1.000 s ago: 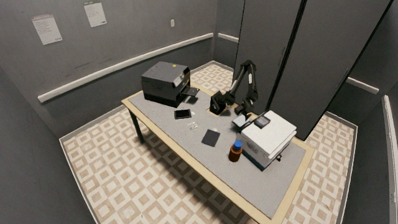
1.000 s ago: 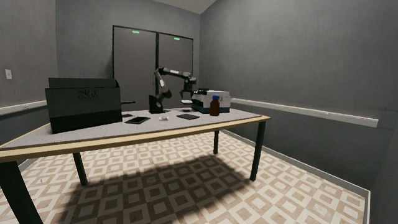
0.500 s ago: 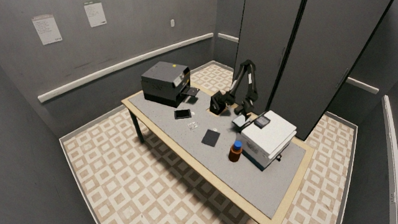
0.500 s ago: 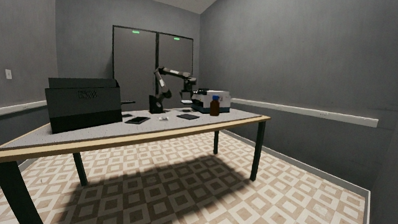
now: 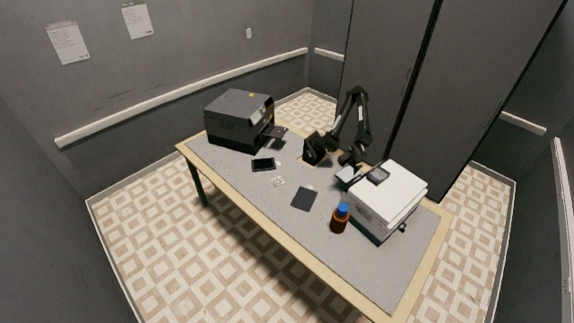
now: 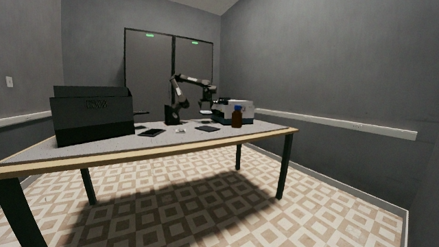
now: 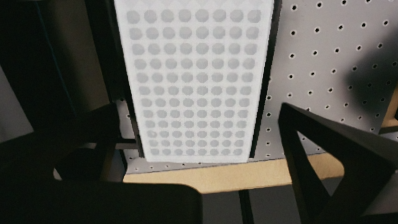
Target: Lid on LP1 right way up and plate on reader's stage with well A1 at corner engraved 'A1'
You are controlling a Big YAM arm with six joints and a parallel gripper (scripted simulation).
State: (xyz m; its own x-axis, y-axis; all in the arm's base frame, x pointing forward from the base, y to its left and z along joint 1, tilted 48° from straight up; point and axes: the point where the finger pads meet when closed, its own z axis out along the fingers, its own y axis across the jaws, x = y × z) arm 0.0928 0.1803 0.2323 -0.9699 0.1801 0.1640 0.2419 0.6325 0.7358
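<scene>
My gripper is now 30 mm above the white multi-well plate. Also, from my hand: LP1 label 120 mm ahead, 450 mm to the right, 130 mm below; then dark flat pad 260 mm ahead, 130 mm to the right, 130 mm below; then brown capped bottle 310 mm ahead, 120 mm to the left, 20 mm below.
</scene>
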